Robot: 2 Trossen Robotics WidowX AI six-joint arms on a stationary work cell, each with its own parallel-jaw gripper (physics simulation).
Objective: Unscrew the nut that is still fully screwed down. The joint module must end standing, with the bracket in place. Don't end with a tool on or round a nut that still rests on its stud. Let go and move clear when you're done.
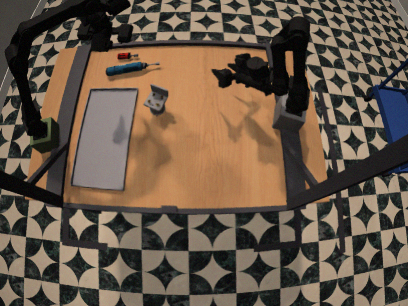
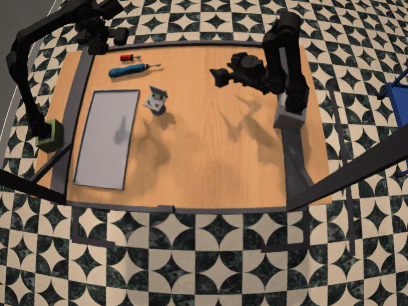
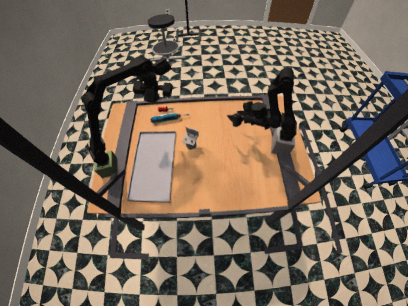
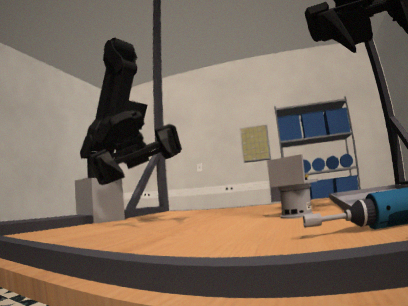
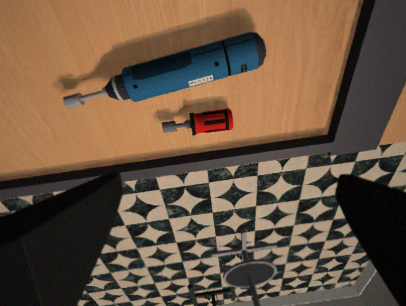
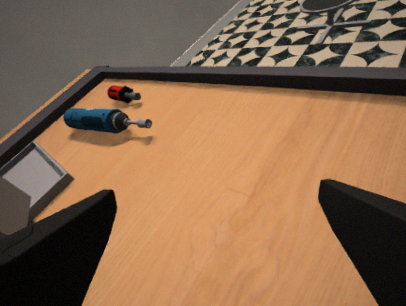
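Pixels of known places: left gripper, fingertip midpoint: (image 3: 155, 96) (image 4: 384, 42) (image 5: 228, 183); right gripper, fingertip midpoint: (image 1: 220, 67) (image 2: 218, 66) (image 3: 232, 113) (image 4: 147, 164) (image 6: 217, 194); left arm's base at its link origin: (image 1: 40, 131) (image 2: 45, 132) (image 3: 102, 160); right arm's base at its link origin: (image 1: 294, 107) (image 2: 294, 105) (image 3: 286, 135).
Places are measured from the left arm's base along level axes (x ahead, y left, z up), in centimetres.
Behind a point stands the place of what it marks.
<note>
The grey joint module (image 1: 157, 111) @(y 0.3, x 47.4, z -6.8 cm) (image 4: 296, 201) @(y 5.9, x 48.0, z -6.5 cm) stands upright on the table, with the L-shaped bracket (image 1: 159, 90) @(y 5.3, x 49.4, z -0.3 cm) (image 4: 286, 171) @(y 6.1, x 49.4, z -1.0 cm) on top. Several small brass-coloured nuts (image 1: 155, 100) @(y 2.9, x 47.4, z -2.9 cm) show on the bracket; how far each is screwed down is too small to tell. A blue driver with a socket tip (image 1: 125, 69) @(y 23.7, x 36.4, z -6.1 cm) (image 5: 195, 67) @(y 24.6, x 35.2, z -5.5 cm) (image 6: 92, 120) @(y 23.5, x 39.2, z -6.1 cm) and a short red socket driver (image 1: 124, 56) @(y 32.4, x 36.1, z -7.1 cm) (image 5: 212, 121) @(y 32.8, x 35.5, z -6.9 cm) (image 6: 119, 93) @(y 31.9, x 38.1, z -6.8 cm) lie on the table behind it. My left gripper (image 5: 228, 183) @(y 21.6, x 34.4, z 14.7 cm) is open and empty, high near the back left edge. My right gripper (image 6: 217, 194) @(y 9.8, x 73.0, z 2.2 cm) (image 4: 138, 155) @(y 9.8, x 73.0, z 2.2 cm) is open and empty above the right side.
A shallow grey tray (image 1: 102, 150) @(y -9.8, x 23.8, z -9.1 cm) (image 3: 151, 170) @(y -7.3, x 23.6, z -9.0 cm) lies left of the joint module. A dark frame (image 1: 175, 44) @(y 35.1, x 59.8, z -8.6 cm) (image 4: 200, 272) @(y 37.0, x 60.4, z -7.9 cm) borders the table, and dark posts rise at its corners. A blue cart (image 3: 375, 150) stands on the floor at the right.
</note>
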